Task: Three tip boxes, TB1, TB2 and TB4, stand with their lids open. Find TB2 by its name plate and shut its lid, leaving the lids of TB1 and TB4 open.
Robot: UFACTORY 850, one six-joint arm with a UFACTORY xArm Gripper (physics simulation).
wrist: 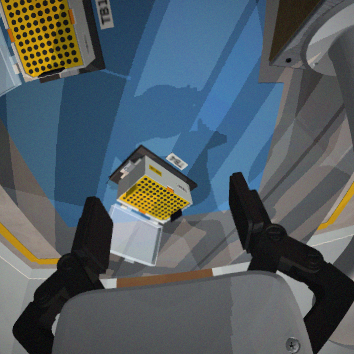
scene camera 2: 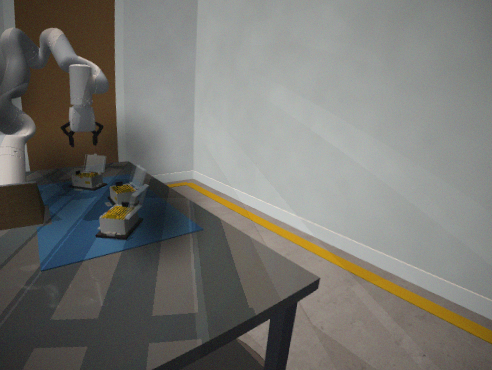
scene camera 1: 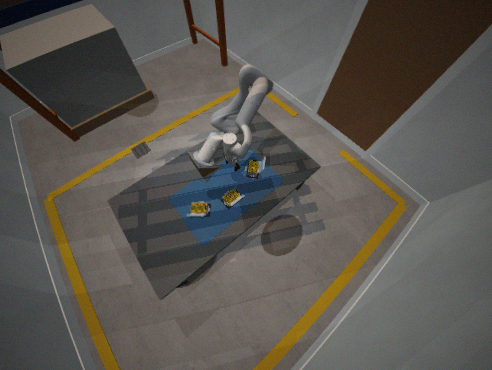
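My gripper (scene camera 1: 232,164) (scene camera 2: 83,144) (wrist: 165,198) is open and empty, pointing down, above and beside the box nearest the door. That box (scene camera 1: 253,168) (scene camera 2: 87,180) (wrist: 156,197) has its clear lid (scene camera 2: 95,164) (wrist: 135,237) standing open; its name plate (wrist: 176,161) is upside down in the wrist view and looks like TB4, not surely legible. The middle box, TB1 (scene camera 1: 231,198) (scene camera 2: 121,191) (wrist: 44,37), shows its plate (wrist: 104,14) and an open lid (scene camera 2: 139,176). The third box (scene camera 1: 199,208) (scene camera 2: 118,220) is open, its plate unreadable; it does not show in the wrist view.
The boxes stand on a blue mat (scene camera 1: 205,235) (scene camera 2: 170,230) on the dark table (scene camera 1: 160,280) (scene camera 2: 280,285). The arm's base plinth (scene camera 1: 205,170) (scene camera 2: 20,207) stands at the mat's edge. A large grey cabinet (scene camera 1: 80,70) stands on the floor behind.
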